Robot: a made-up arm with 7 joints.
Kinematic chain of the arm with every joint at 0, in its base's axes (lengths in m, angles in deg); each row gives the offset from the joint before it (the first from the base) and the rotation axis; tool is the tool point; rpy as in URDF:
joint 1: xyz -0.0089 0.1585 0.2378 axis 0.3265 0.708 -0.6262
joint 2: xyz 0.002 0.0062 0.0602 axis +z
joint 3: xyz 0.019 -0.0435 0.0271 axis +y
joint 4: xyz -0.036 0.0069 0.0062 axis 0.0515 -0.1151 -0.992
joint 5: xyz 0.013 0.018 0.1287 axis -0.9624 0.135 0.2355
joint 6: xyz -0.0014 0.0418 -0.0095 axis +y
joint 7: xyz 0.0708 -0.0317 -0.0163 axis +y
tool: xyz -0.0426 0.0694 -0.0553 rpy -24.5 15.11 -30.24
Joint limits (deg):
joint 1: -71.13..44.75
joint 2: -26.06..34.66
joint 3: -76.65..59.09
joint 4: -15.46..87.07
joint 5: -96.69..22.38
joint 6: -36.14..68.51
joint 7: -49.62..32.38
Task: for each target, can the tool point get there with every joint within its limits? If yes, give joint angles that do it. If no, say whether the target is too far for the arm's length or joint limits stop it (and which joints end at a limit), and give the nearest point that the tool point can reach.
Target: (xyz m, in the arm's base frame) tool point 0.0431 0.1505 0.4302
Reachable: yes | joints 1.00 -2.46 -30.73 58.54 -15.25 13.36 -13.74
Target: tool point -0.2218 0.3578 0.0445
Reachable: no: joint limits stop it (at a limit: joint 2, joint 3, joint 4, joint 6, joint 7) | nearest point -0.1940 0.2505 0.1438 | short by 0.149 m
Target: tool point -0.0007 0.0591 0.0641
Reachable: no: joint limits stop it (at a limit: joint 1, joint 2, joint 3, joint 4, joint 6) | nearest point -0.0763 0.0887 0.1631 | short by 0.128 m
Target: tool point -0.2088 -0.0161 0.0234
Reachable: no: joint limits stop it (at a limit: joint 1, joint 3, joint 4, joint 5, joint 6) | nearest point -0.1980 0.0413 0.1278 | short by 0.120 m
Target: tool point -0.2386 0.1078 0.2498
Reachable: yes | joints -62.31 11.87 -47.71 -2.06 -61.35 53.78 14.23
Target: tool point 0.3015 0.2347 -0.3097
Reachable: no: too far | nearest point 0.2117 0.1193 0.1802 | short by 0.511 m
